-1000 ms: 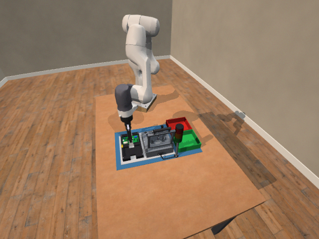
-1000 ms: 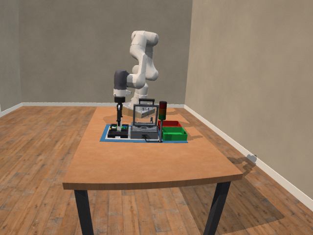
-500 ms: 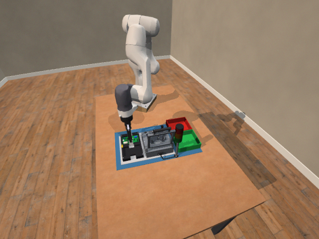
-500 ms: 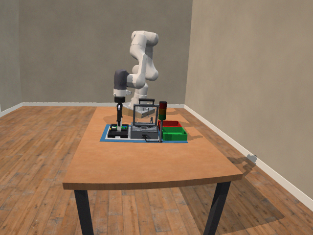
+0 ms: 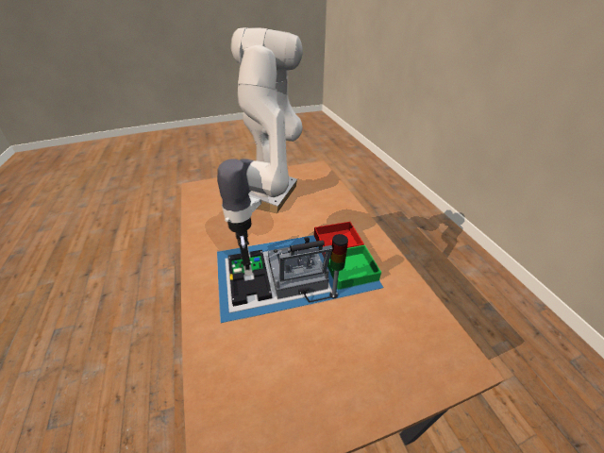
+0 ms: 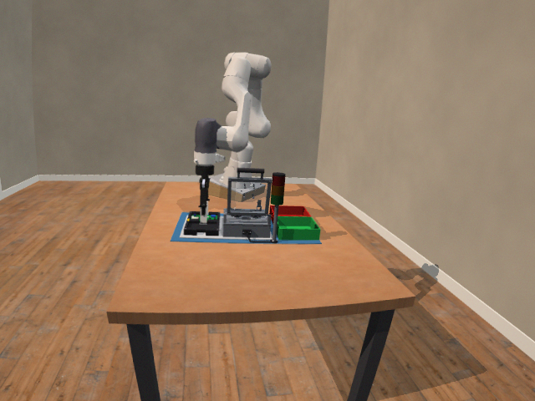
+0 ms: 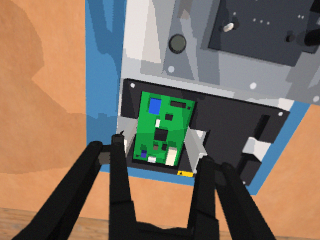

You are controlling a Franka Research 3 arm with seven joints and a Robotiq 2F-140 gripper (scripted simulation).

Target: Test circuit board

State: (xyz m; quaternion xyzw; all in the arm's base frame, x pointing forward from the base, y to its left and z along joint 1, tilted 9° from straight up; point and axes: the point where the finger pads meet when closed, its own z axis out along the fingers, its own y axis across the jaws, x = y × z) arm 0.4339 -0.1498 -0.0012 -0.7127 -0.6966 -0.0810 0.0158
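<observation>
Right now the green circuit board is 2 cm below my hand. From my hand the other things lie so: tester lid: 19 cm ahead, 17 cm to the left, 14 cm above; then red bin: 37 cm to the left, 4 cm behind, 3 cm below; then dark plate: 17 cm to the left, 7 cm ahead, 3 cm above.
</observation>
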